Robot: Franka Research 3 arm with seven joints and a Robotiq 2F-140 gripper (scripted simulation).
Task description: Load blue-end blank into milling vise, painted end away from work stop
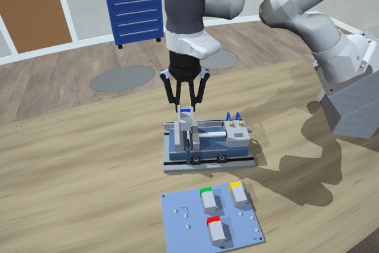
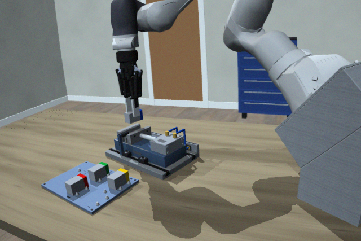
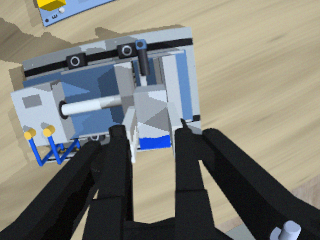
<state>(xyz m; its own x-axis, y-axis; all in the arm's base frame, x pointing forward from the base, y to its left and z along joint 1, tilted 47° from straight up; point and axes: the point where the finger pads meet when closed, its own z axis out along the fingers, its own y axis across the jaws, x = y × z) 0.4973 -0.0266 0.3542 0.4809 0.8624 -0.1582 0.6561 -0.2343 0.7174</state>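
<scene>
Right now my hand is 10 cm above the fixed jaw, 3 cm short of it and 1 cm to the left of it. Round my hand: hosed jaw block (14 cm behind, 10 cm to the left, 10 cm below); then blue-ended blank (4 cm below); then work stop rod (9 cm below, 5 cm to the left, 3 cm ahead).
</scene>
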